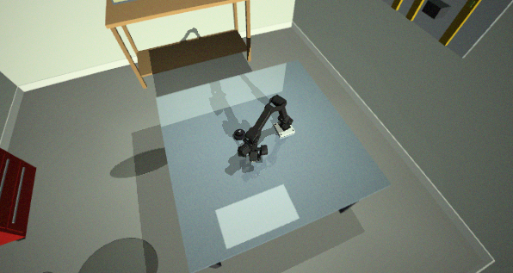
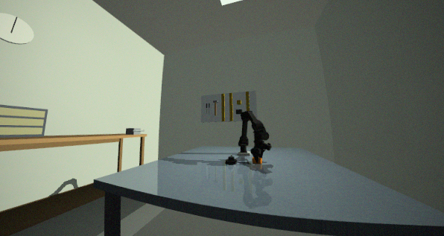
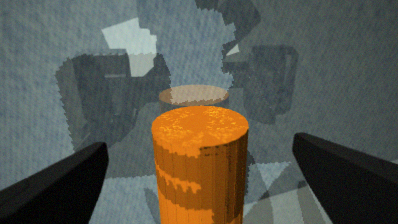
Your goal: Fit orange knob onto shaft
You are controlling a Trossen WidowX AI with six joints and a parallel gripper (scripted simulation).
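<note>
Right now the orange knob is 1 cm above my gripper tip. Also, from my gripper tip: dark round pedestal (20 cm to the right, 2 cm above).
</note>
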